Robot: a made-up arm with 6 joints.
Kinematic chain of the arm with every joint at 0, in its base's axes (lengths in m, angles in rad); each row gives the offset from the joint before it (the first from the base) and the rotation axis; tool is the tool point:
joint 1: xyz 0 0 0.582 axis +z
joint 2: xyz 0.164 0 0 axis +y
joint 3: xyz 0 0 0.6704 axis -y
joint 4: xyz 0 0 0.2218 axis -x
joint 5: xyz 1.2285 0 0 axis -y
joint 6: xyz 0.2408 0 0 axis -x
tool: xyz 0 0 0
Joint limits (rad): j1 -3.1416..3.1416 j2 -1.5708..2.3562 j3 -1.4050..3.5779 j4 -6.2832..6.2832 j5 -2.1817..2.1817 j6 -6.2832..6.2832
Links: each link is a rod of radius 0.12 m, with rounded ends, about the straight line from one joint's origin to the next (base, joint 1, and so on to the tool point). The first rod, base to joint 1, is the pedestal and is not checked.
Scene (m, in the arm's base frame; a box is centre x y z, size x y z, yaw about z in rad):
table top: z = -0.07
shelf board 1: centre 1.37 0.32 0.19 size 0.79 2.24 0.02 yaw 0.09
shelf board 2: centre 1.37 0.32 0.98 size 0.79 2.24 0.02 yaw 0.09
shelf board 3: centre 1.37 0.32 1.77 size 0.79 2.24 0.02 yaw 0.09
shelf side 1: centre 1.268 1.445 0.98 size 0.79 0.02 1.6 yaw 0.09
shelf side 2: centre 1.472 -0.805 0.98 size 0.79 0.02 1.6 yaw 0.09
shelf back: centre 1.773 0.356 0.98 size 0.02 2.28 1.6 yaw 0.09
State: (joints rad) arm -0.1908 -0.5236 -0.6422 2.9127 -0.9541 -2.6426
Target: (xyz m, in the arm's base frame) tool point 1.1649 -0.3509 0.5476
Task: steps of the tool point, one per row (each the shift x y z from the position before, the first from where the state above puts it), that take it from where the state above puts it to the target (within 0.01 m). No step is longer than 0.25 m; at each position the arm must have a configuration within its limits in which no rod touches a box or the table.
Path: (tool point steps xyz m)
1: -0.1648 -0.0241 0.0273
2: -0.1548 -0.0129 -0.0012
3: -0.1393 -0.0044 -0.0263
4: 0.0616 -0.0714 -0.2164
5: 0.0040 -0.0405 -0.2323
6: -0.0522 -0.0017 -0.2237
7: -0.0970 0.0368 -0.1908
8: 0.1035 -0.0317 0.0217
9: 0.1120 -0.0081 0.0140
10: 0.1099 0.0144 0.0022
11: 0.0980 0.0313 -0.0119
12: 0.0790 0.0395 -0.0261

